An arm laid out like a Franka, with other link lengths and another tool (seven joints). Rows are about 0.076 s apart.
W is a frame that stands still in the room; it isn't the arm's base.
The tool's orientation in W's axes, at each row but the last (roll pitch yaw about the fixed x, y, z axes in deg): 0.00, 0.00, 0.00; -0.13, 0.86, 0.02; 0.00, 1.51, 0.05; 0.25, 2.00, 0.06
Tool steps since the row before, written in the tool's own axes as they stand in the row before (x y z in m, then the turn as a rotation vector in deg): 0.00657, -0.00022, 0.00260, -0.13, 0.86, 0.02; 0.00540, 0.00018, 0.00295, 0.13, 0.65, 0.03; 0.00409, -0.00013, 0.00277, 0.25, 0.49, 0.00; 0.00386, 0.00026, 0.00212, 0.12, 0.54, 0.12
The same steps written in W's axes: 0.00657, -0.00022, 0.00260, -0.13, 0.86, 0.02; 0.00544, 0.00019, 0.00287, 0.13, 0.65, 0.03; 0.00416, -0.00013, 0.00266, 0.25, 0.49, -0.01; 0.00393, 0.00025, 0.00199, 0.12, 0.54, 0.12
